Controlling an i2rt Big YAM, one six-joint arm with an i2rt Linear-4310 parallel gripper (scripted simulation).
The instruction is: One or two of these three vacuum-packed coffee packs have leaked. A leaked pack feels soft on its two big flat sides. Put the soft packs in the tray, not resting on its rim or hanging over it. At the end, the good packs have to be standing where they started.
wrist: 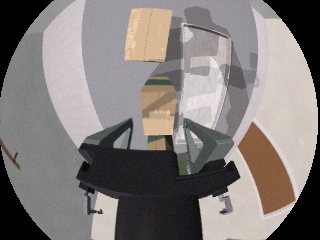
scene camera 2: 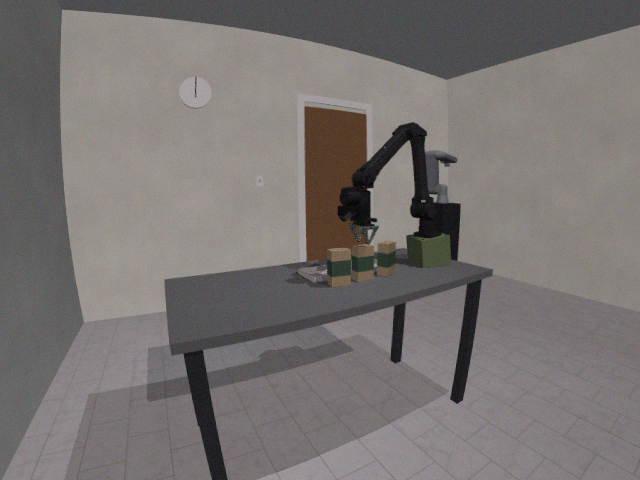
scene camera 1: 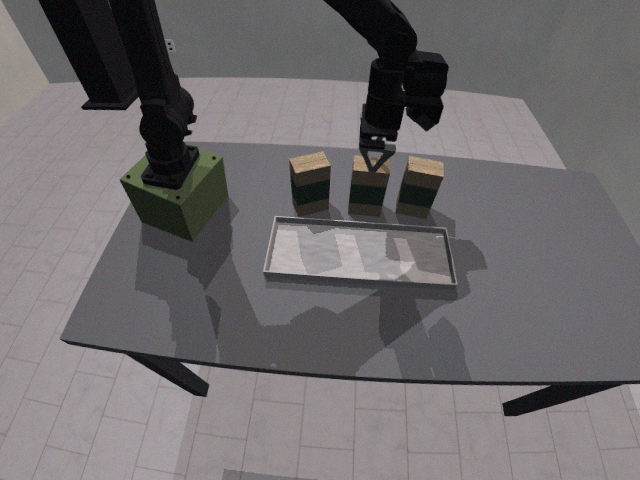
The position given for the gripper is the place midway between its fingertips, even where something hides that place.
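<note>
A tray [scene camera 1: 325, 250] is visible, also in the wrist view [wrist: 205, 69]. The gripper [scene camera 1: 372, 159] is visible likewise, and the wrist view [wrist: 158, 121] shows the gripper too.
</note>
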